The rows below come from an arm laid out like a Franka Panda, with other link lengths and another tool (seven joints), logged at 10 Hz.
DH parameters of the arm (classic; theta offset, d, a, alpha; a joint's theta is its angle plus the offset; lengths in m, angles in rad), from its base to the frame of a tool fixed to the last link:
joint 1: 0 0.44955 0 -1.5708
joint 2: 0 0 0 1.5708
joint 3: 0 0.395 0.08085 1.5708
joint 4: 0 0 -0.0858 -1.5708
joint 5: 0 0.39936 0 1.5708
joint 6: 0 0 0.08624 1.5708
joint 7: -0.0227 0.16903 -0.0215 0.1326
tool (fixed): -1.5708 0.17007 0 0
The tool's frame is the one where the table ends.
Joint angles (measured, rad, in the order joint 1, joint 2, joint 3, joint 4, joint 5, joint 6, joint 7), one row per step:
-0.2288, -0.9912, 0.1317, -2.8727, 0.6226, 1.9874, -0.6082
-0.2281, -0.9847, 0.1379, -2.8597, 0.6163, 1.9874, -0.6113
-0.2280, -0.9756, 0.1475, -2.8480, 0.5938, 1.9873, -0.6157
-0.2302, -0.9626, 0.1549, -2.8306, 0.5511, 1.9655, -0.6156
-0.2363, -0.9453, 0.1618, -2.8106, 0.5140, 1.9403, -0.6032
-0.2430, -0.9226, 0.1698, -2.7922, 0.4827, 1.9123, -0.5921
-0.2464, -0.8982, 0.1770, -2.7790, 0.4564, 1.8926, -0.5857
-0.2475, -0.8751, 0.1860, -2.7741, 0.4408, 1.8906, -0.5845
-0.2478, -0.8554, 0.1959, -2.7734, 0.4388, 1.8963, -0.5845
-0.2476, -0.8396, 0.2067, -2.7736, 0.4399, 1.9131, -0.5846
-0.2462, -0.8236, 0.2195, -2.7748, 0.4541, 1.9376, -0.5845
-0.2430, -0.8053, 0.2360, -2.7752, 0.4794, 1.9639, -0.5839
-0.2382, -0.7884, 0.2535, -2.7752, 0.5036, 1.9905, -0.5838
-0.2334, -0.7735, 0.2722, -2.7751, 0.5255, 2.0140, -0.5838
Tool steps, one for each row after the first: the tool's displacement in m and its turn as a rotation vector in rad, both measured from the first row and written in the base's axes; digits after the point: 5 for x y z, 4 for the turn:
0.00268, -0.00059, 0.00339, -0.0121, -0.0054, 0.0102
0.00320, -0.00480, 0.00292, -0.0415, -0.0038, 0.0279
-0.00229, -0.01173, 0.00102, -0.0804, 0.0194, 0.0541
-0.00701, -0.01799, 0.00052, -0.1096, 0.0512, 0.0643
-0.01298, -0.02289, -0.00126, -0.1323, 0.0911, 0.0746
-0.01818, -0.02721, -0.00445, -0.1517, 0.1276, 0.0868
-0.02018, -0.03020, -0.00939, -0.1670, 0.1516, 0.0973
-0.02017, -0.03007, -0.01409, -0.1726, 0.1668, 0.1035
-0.01661, -0.03003, -0.01783, -0.1800, 0.1686, 0.1058
-0.01028, -0.02663, -0.02098, -0.1786, 0.1627, 0.1036
-0.00302, -0.01945, -0.02377, -0.1696, 0.1556, 0.1009
0.00400, -0.01210, -0.02636, -0.1631, 0.1468, 0.1007
0.00968, -0.00486, -0.02904, -0.1592, 0.1394, 0.1028

